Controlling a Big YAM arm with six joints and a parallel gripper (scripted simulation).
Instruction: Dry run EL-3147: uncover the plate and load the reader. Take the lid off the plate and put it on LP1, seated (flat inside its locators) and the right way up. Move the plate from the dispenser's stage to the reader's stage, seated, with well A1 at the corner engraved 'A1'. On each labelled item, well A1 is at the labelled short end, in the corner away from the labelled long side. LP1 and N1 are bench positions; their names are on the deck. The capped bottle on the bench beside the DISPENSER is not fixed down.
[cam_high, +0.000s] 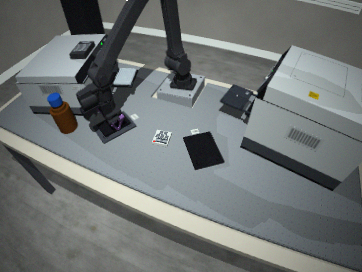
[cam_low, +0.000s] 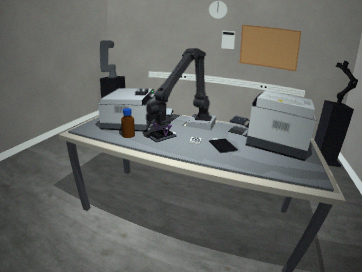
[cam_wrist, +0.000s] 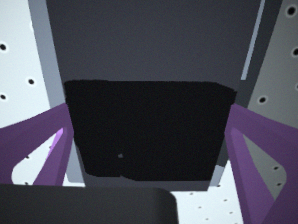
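My gripper is now right at the lidded plate. From my hand the other things lie so: label (90 mm behind, 60 mm to the left, 30 mm below); then LP1 pad (20 mm below); then brown capped bottle (210 mm to the right, 90 mm above, 60 mm ahead).
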